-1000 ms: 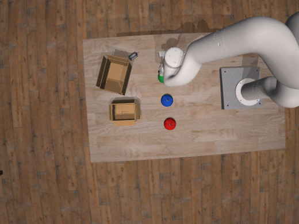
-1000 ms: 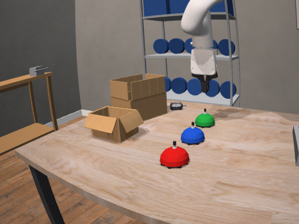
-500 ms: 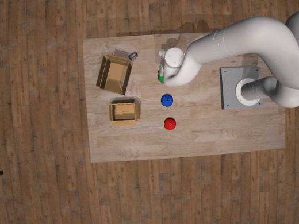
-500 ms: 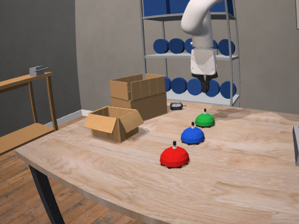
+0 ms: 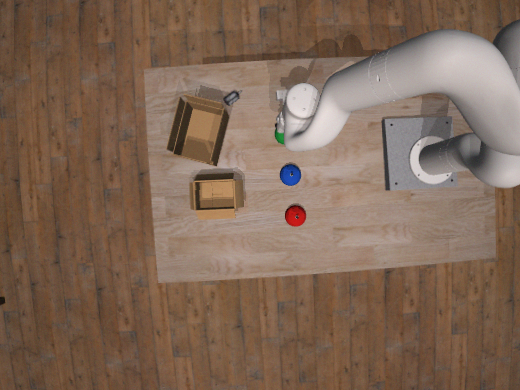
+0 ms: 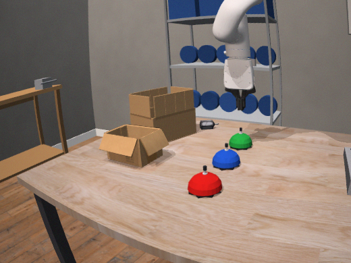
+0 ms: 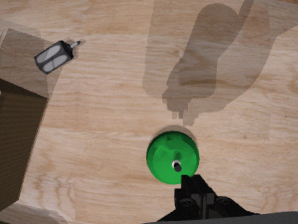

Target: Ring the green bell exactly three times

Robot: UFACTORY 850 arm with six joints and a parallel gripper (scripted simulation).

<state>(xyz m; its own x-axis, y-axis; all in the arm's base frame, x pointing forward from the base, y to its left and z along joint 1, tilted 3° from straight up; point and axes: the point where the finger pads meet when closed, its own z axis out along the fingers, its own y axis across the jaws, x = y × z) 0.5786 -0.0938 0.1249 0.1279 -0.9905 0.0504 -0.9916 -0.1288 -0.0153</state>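
Now: hand 110 mm above the green bell. Also, from my hand: red bell (40 mm behind, 320 mm to the left, 110 mm below); blue bell (20 mm behind, 160 mm to the left, 110 mm below); small dark device (200 mm ahead, 140 mm to the right, 130 mm below).
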